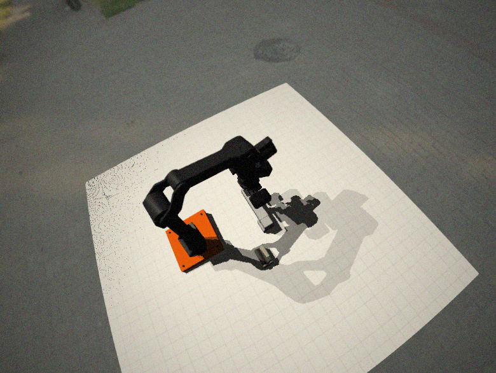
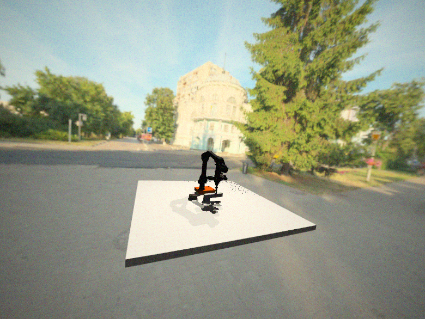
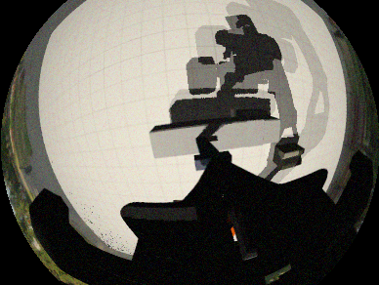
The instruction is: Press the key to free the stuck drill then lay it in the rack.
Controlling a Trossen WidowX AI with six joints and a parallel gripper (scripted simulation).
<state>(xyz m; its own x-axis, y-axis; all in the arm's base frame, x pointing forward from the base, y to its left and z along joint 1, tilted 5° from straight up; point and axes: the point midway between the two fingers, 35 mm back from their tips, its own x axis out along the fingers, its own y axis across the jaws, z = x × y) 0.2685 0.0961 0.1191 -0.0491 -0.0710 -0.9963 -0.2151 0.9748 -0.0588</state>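
Now: the thin upright pin 30 mm below my gripper tip. Also, from my gripper tip: long grey block 90 mm below, 30 mm to the right; olive drill 80 mm below, 50 mm to the right, 10 mm ahead; grey grooved rack 210 mm to the right, 120 mm below, 30 mm behind.
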